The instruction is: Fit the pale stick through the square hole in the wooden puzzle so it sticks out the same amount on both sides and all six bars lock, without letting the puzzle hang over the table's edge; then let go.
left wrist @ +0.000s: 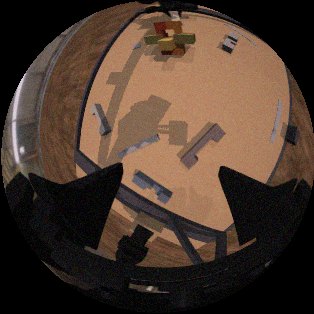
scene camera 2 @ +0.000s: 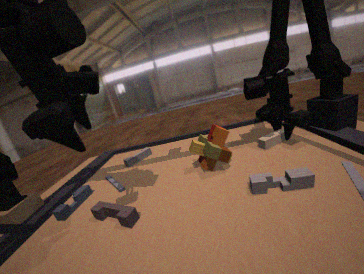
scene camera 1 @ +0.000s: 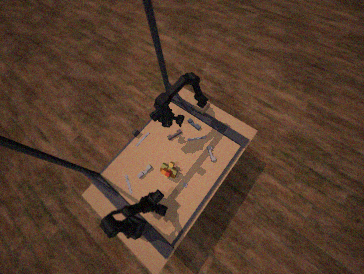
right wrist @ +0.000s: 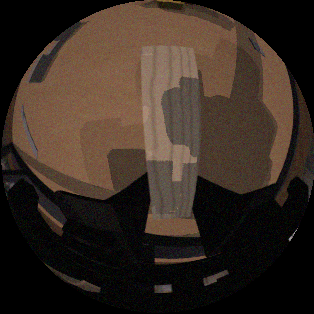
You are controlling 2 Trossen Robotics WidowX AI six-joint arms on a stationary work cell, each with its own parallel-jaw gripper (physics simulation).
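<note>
The wooden puzzle, with red, orange, green and yellow bars, stands on the table. In the right wrist view its edge shows at the top; its square hole is not clear there. The pale stick lies apart from it, near the right arm, with its long axis running away from my right gripper. My right gripper is shut on the stick's near end, low at the table. My left gripper is open and empty, raised above the table, away from the puzzle.
A grey notched block lies near the puzzle. A brown notched block, a blue-grey block, a light grey block and thin strips lie around. A dark rail borders the table.
</note>
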